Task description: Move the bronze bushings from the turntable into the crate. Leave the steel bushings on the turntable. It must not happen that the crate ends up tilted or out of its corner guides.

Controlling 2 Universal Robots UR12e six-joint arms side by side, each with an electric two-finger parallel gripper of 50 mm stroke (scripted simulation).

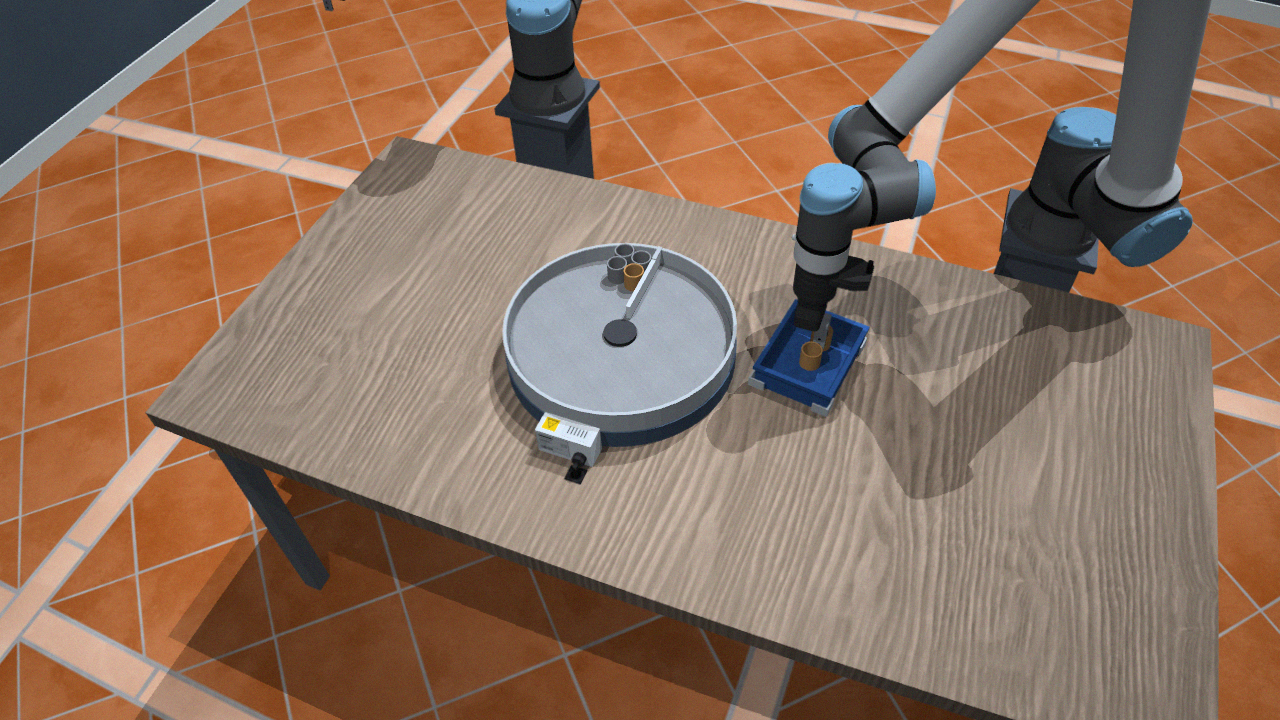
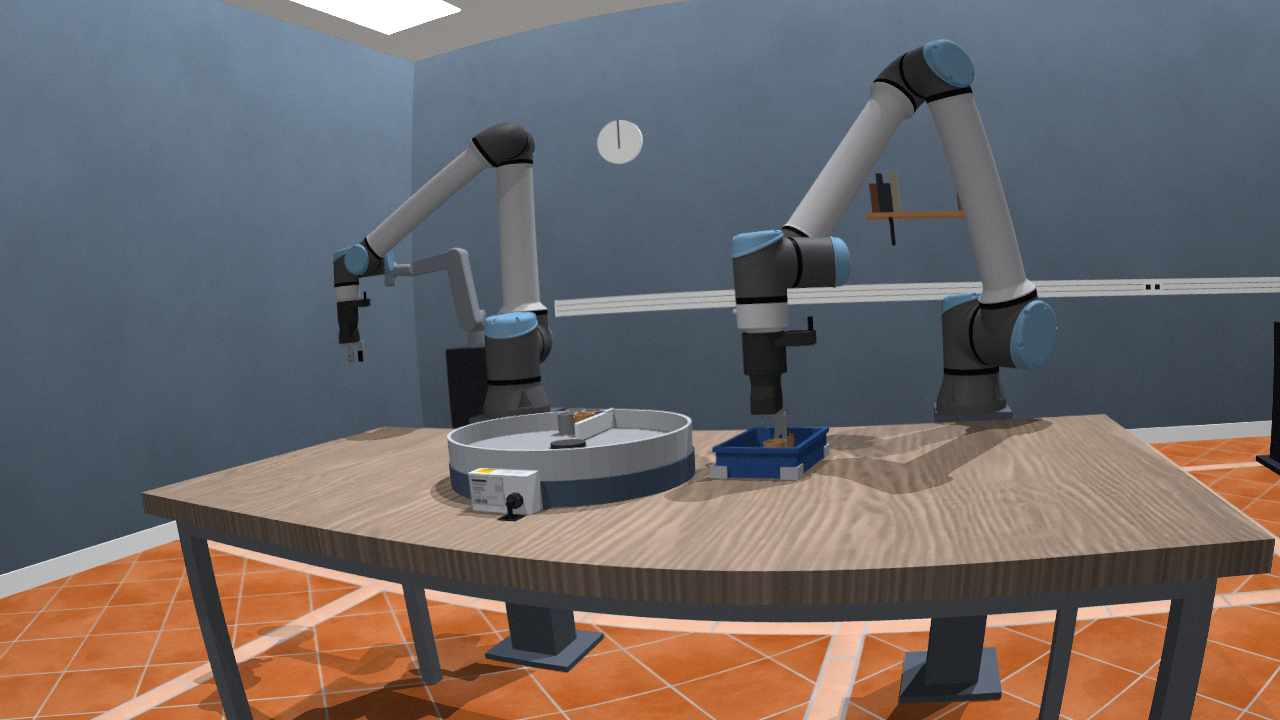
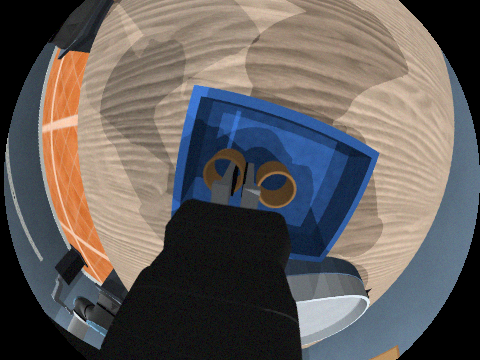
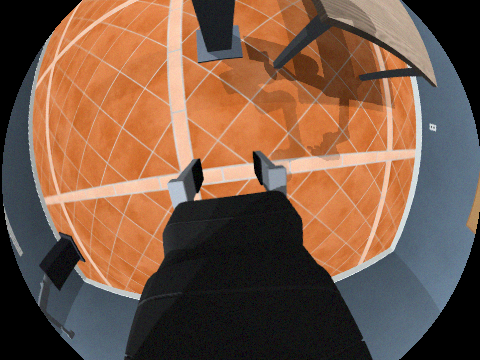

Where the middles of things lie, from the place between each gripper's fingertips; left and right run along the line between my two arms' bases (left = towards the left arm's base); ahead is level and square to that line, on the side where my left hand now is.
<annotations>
I see my left gripper 3 cm short of the blue crate (image 1: 778, 366) and 2 cm above it.
</annotations>
